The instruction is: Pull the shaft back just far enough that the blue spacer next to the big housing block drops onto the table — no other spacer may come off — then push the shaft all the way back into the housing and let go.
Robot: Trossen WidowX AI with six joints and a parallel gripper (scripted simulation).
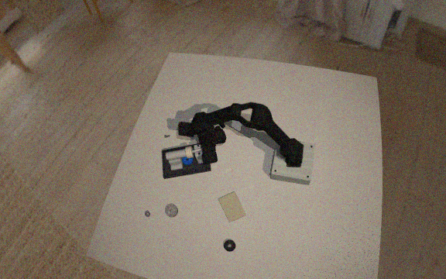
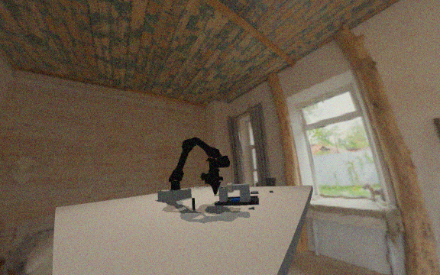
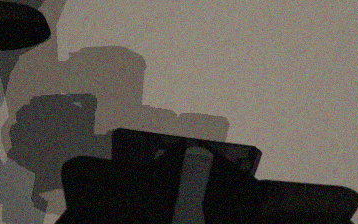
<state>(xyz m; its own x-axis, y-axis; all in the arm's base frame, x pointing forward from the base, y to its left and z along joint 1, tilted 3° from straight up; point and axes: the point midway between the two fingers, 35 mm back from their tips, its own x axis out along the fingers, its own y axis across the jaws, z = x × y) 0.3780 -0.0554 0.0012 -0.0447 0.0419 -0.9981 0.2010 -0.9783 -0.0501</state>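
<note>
Right now my gripper tip is 120 mm short of the blue spacer, 30 mm above it and 20 mm to the right of it. Also, from my gripper tip: tan card (250 mm to the left, 100 mm behind, 40 mm below); small screw (240 mm ahead, 110 mm to the right, 40 mm below).
</note>
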